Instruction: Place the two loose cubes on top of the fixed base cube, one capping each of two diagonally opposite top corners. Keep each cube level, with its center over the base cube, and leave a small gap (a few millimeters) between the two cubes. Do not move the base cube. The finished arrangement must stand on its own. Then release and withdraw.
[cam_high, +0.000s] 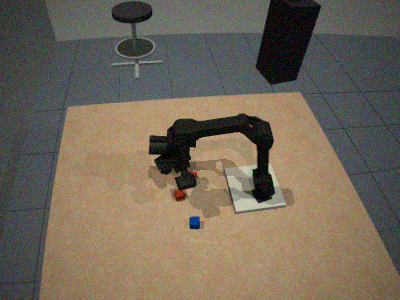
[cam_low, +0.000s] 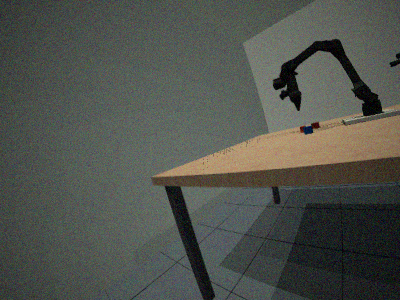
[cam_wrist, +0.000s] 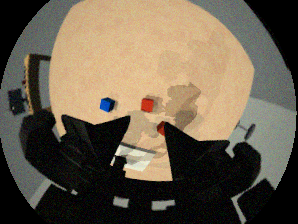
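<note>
The blue base cube is 1 cm behind my gripper tip, 14 cm to the left of it and 11 cm below it.
</note>
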